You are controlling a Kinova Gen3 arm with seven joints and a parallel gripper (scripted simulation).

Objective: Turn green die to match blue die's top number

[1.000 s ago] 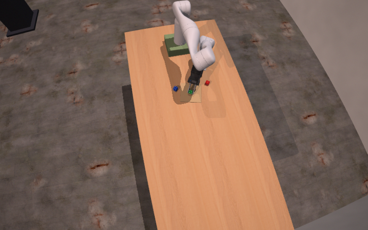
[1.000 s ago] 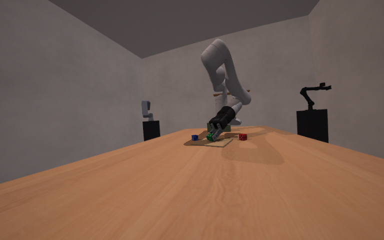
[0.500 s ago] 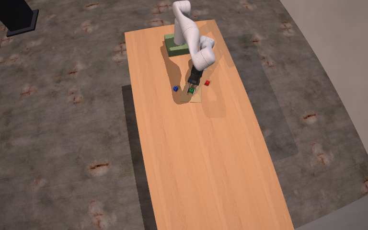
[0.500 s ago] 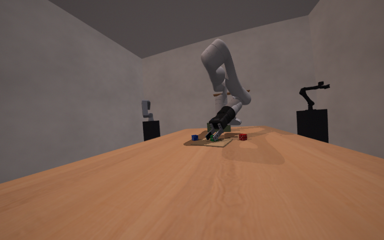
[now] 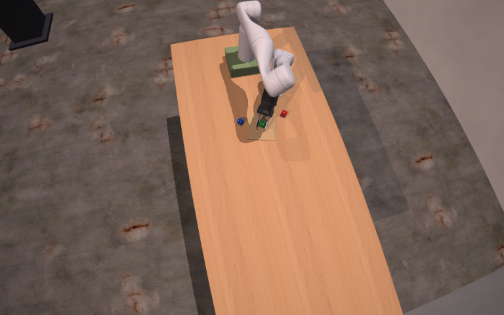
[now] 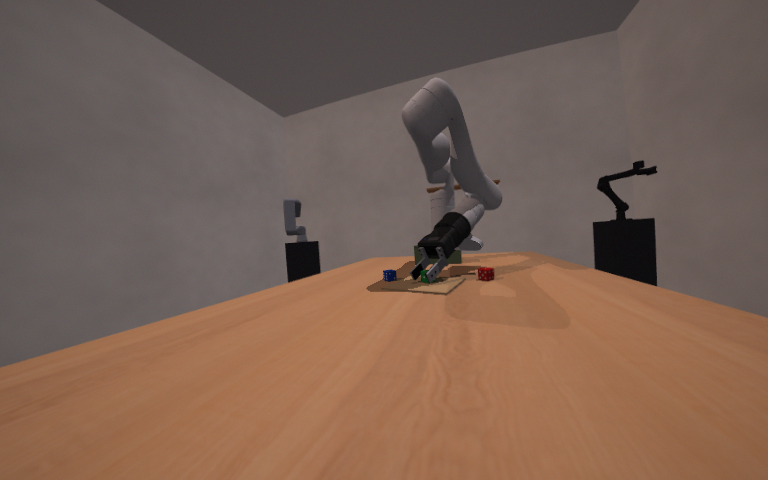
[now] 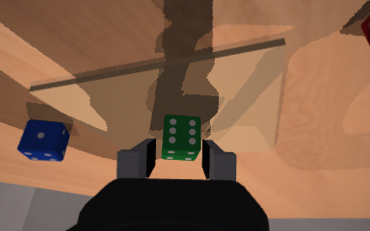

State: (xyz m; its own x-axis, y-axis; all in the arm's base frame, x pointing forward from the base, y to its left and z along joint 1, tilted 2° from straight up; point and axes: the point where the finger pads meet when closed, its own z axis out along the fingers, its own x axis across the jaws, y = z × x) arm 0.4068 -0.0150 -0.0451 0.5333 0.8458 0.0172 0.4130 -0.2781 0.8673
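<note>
The green die lies 1 cm to the left of my hand, 1 cm below it and 1 cm behind it. Also, from my hand: red die: 13 cm to the left, 5 cm behind, 1 cm below; blue die: 9 cm to the right, 5 cm behind, 1 cm below; tan mat: 2 cm below.
</note>
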